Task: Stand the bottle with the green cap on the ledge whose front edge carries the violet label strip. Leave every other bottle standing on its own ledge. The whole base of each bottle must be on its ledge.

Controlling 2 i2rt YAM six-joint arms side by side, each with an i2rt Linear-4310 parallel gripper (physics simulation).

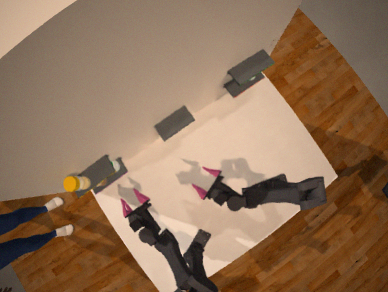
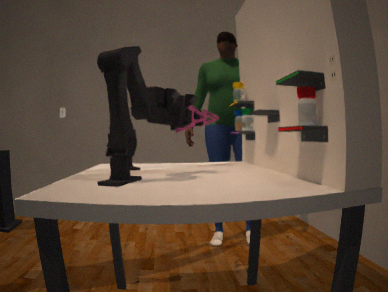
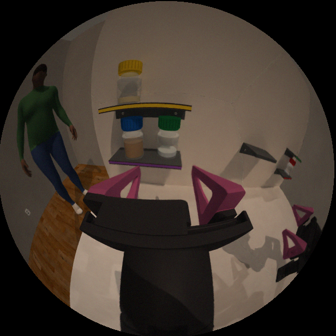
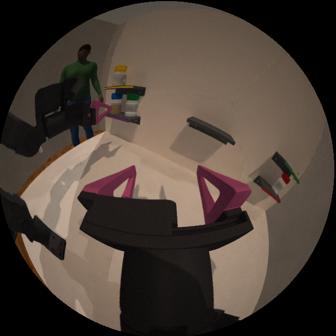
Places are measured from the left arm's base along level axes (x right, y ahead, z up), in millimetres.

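Pixels of known places: left gripper, between the fingertips: (image 1: 127,193) (image 2: 217,118); right gripper, between the fingertips: (image 1: 197,175) (image 2: 200,121); left arm's base, origin of its link: (image 1: 196,247); right arm's base, origin of its link: (image 1: 269,185) (image 2: 120,182).
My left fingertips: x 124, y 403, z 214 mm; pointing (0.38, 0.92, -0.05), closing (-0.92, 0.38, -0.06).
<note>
Ahead of a thing's pixels: the offset from my left fingertips to its middle. "pt": to the spot under its first point.
The green-capped bottle {dy +129, dx +60, dz -4 mm} (image 3: 168,137) (image 4: 132,106) (image 2: 247,120) stands upright on the violet-strip ledge (image 3: 145,164) (image 4: 131,119); bare ledge shows in front of and to the right of its base. The blue-capped bottle (image 3: 133,140) (image 4: 116,104) stands left of it on the same ledge, apart from it. The yellow-capped bottle {dy +155, dx -34, dz +136 mm} (image 3: 129,82) (image 1: 75,183) stands on the yellow-strip ledge (image 3: 145,108) above. My left gripper (image 3: 165,169) (image 1: 129,195) is open and empty, back from the violet-strip ledge. My right gripper (image 4: 166,168) (image 1: 198,176) is open and empty over the table.
An unlabelled-looking ledge {dy -28, dx +361, dz +7 mm} (image 1: 174,123) (image 4: 210,130) is on the wall's middle. A red-capped bottle {dy -211, dx +756, dz -4 mm} (image 2: 307,107) (image 4: 281,182) stands on the red-strip ledge {pt dy -172, dx +752, dz -76 mm} (image 2: 315,133), beneath the green-strip ledge {dy -201, dx +721, dz +77 mm} (image 2: 305,79) (image 1: 250,66). A person (image 3: 42,117) stands beyond the table's far end.
</note>
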